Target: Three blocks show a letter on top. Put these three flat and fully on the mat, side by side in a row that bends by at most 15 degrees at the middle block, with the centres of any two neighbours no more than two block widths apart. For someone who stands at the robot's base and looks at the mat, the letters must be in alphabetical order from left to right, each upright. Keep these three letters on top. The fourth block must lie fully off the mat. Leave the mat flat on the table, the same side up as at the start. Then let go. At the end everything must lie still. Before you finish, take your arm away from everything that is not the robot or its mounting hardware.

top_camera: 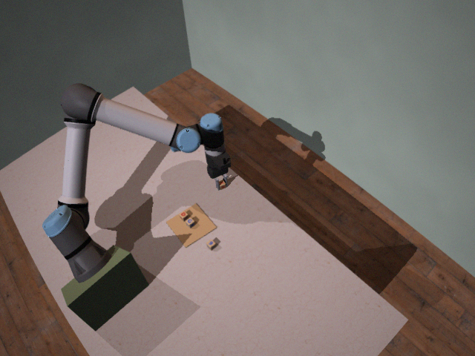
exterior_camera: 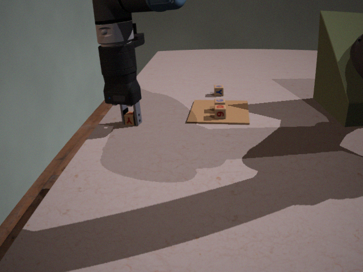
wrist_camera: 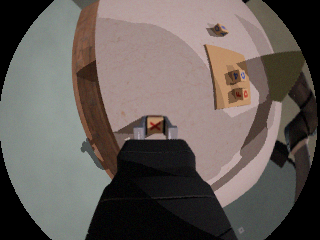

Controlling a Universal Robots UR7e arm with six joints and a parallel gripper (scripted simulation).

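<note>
The tan mat lies 21 cm behind my hand, 3 cm to the right of it and 2 cm below it.
</note>
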